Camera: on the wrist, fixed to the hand. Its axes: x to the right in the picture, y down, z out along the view.
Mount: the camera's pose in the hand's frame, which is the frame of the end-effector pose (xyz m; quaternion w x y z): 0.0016 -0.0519 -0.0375 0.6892 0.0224 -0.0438 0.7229
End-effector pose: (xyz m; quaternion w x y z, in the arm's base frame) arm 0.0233 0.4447 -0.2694 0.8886 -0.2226 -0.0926 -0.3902
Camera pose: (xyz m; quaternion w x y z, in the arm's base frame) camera -0.0141 0.3952 -0.2852 0.8954 -0.2175 0.0494 0.3853
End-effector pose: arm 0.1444 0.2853 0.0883 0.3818 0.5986 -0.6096 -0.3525
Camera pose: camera 0.2016 0.2829 0.0596 0.4779 -0.0350 -0.8775 0.0205
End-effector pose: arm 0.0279 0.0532 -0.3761 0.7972 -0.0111 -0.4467 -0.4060
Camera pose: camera 0.0206 0.0031 -0.4154 0.8236 -0.3305 -0.3438 0.3070
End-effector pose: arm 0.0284 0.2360 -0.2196 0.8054 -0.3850 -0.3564 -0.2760
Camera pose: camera 0.0056 0.1765 -0.2132 0.7476 -0.5170 -0.0088 0.4168
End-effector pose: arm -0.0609 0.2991 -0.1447 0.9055 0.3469 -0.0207 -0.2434
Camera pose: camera -0.0739 0.2883 -0.2065 0.7914 0.2337 -0.3102 0.4721
